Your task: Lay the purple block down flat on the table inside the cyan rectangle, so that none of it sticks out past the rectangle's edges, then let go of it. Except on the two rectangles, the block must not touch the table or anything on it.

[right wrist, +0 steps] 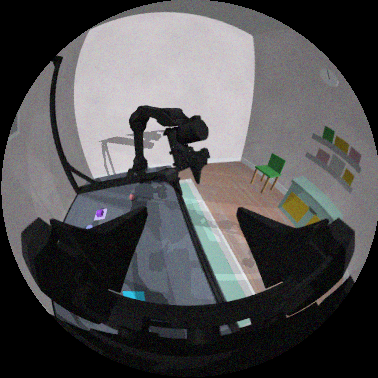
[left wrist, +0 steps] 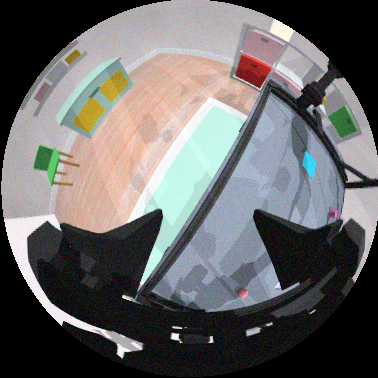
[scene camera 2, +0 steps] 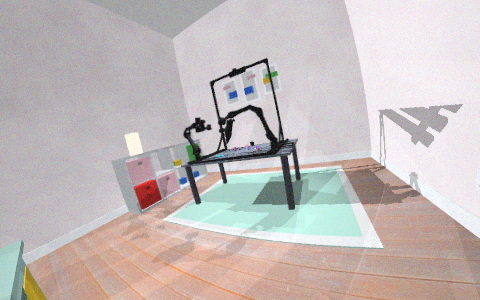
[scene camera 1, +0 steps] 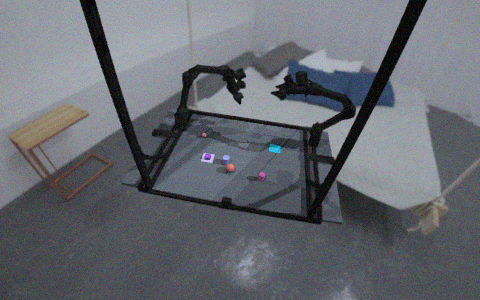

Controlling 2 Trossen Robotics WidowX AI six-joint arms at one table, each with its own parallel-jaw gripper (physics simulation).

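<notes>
My left gripper (left wrist: 209, 213) is open and holds nothing; the right wrist view also shows my left gripper (right wrist: 189, 188). My right gripper (right wrist: 192, 211) is open, with nothing in its grasp.
</notes>
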